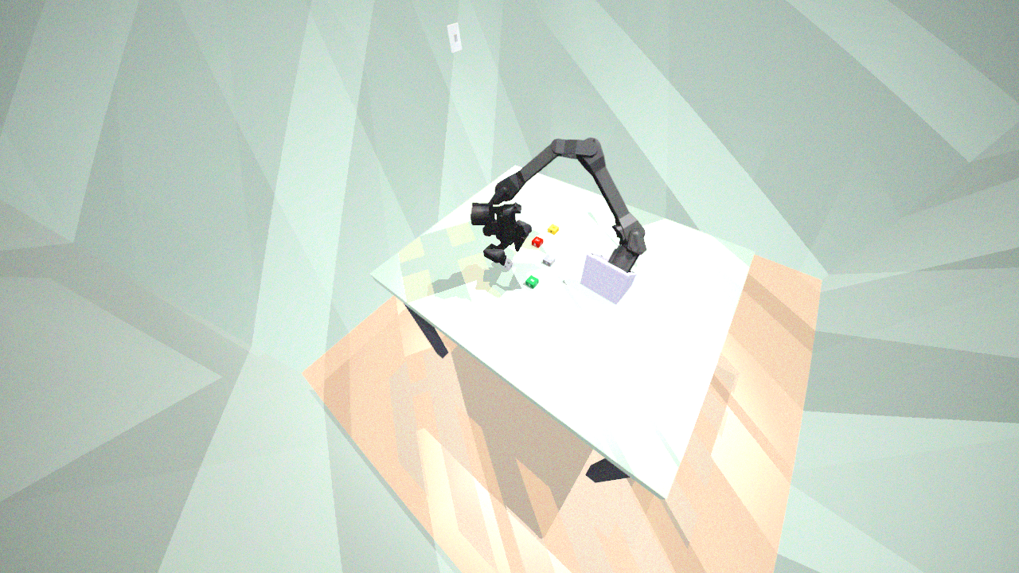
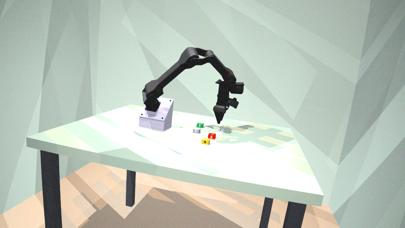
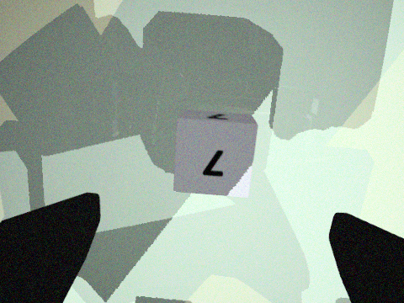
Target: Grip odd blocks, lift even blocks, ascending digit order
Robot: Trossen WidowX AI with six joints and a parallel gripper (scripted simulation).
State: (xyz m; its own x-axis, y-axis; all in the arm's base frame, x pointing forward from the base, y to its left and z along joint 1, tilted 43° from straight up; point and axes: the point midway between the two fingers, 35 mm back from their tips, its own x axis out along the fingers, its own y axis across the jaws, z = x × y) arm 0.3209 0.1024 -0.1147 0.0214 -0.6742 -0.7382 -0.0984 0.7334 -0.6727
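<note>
Now: gripper tip 4 cm above the white block marked 7 and 1 cm short of it. Round my gripper tip: red block: 15 cm to the right, 4 cm below; then grey block marked 0: 11 cm to the right, 9 cm behind, 4 cm below; then green block: 11 cm behind, 4 cm below, 1 cm to the left.
</note>
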